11 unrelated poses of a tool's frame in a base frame.
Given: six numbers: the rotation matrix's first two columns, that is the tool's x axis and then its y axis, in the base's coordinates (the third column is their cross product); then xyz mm.
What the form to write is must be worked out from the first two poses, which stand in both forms.
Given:
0.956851, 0.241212, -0.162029, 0.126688, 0.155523, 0.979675, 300, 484, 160
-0.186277, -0.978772, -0.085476, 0.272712, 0.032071, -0.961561, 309, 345, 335
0.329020, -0.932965, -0.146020, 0.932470, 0.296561, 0.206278, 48, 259, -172
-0.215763, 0.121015, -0.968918, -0.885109, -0.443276, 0.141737, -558, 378, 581
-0.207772, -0.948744, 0.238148, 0.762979, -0.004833, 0.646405, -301, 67, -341
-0.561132, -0.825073, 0.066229, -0.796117, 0.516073, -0.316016, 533, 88, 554
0.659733, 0.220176, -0.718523, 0.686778, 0.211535, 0.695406, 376, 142, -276
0.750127, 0.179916, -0.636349, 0.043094, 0.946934, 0.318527, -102, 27, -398
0.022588, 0.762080, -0.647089, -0.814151, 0.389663, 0.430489, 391, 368, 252
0.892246, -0.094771, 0.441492, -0.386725, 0.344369, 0.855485, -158, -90, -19
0.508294, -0.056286, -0.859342, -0.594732, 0.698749, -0.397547, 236, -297, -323
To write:
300, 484, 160, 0.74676, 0.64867, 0.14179, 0.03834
309, 345, 335, 0.52601, -0.36080, 0.48923, -0.59480
48, 259, -172, 0.80516, 0.12740, -0.00097, -0.57921
-558, 378, 581, 0.36869, -0.50615, 0.37740, 0.68224
-301, 67, -341, 0.61487, 0.13434, -0.34571, -0.69597
533, 88, 554, 0.04610, -0.46616, 0.86943, -0.15702
376, 142, -276, 0.68184, 0.60412, 0.37532, -0.17108
-102, 27, -398, 0.92190, 0.15861, 0.35151, 0.03710
391, 368, 252, 0.71441, -0.03031, 0.42948, 0.55159
-158, -90, -19, 0.79171, 0.56508, -0.21302, 0.09219
236, -297, -323, 0.79510, -0.34923, 0.46604, 0.16930

